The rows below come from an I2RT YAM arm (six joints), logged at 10 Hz.
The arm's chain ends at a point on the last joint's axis. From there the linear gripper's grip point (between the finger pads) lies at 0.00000 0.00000 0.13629 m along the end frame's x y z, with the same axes.
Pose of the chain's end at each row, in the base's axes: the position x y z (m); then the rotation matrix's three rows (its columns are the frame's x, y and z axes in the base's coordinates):
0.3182 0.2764 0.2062; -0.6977 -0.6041 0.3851; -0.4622 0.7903 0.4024; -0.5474 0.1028 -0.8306
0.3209 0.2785 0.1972; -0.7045 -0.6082 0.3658; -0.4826 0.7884 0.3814; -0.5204 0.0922 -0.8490
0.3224 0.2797 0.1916; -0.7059 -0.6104 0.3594; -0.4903 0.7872 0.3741; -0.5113 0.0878 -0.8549
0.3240 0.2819 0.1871; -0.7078 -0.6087 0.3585; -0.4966 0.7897 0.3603; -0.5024 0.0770 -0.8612
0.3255 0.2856 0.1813; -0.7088 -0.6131 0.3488; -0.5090 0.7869 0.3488; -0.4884 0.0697 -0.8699
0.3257 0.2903 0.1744; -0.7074 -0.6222 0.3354; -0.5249 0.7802 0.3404; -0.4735 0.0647 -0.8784
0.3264 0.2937 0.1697; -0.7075 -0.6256 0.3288; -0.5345 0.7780 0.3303; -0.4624 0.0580 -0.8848
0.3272 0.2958 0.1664; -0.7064 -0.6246 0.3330; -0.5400 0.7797 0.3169; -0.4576 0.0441 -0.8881
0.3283 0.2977 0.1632; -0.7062 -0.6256 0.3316; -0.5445 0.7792 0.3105; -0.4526 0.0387 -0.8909
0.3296 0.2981 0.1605; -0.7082 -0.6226 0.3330; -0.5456 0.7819 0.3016; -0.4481 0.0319 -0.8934
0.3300 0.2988 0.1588; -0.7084 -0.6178 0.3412; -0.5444 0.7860 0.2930; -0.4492 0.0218 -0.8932
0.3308 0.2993 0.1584; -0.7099 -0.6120 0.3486; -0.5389 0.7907 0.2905; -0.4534 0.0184 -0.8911
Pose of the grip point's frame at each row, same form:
0.3707 0.3312 0.0930; -0.6977 -0.6041 0.3851; -0.4622 0.7903 0.4024; -0.5474 0.1028 -0.8306
0.3708 0.3305 0.0815; -0.7045 -0.6082 0.3658; -0.4826 0.7884 0.3814; -0.5204 0.0922 -0.8490
0.3714 0.3307 0.0751; -0.7059 -0.6104 0.3594; -0.4903 0.7872 0.3741; -0.5113 0.0878 -0.8549
0.3729 0.3310 0.0697; -0.7078 -0.6087 0.3585; -0.4966 0.7897 0.3603; -0.5024 0.0770 -0.8612
0.3730 0.3331 0.0627; -0.7088 -0.6131 0.3488; -0.5090 0.7869 0.3488; -0.4884 0.0697 -0.8699
0.3714 0.3367 0.0547; -0.7074 -0.6222 0.3354; -0.5249 0.7802 0.3404; -0.4735 0.0647 -0.8784
0.3712 0.3387 0.0491; -0.7075 -0.6256 0.3288; -0.5345 0.7780 0.3303; -0.4624 0.0580 -0.8848
0.3726 0.3390 0.0454; -0.7064 -0.6246 0.3330; -0.5400 0.7797 0.3169; -0.4576 0.0441 -0.8881
0.3735 0.3400 0.0418; -0.7062 -0.6256 0.3316; -0.5445 0.7792 0.3105; -0.4526 0.0387 -0.8909
0.3750 0.3392 0.0387; -0.7082 -0.6226 0.3330; -0.5456 0.7819 0.3016; -0.4481 0.0319 -0.8934
0.3765 0.3387 0.0371; -0.7084 -0.6178 0.3412; -0.5444 0.7860 0.2930; -0.4492 0.0218 -0.8932
0.3783 0.3389 0.0370; -0.7099 -0.6120 0.3486; -0.5389 0.7907 0.2905; -0.4534 0.0184 -0.8911

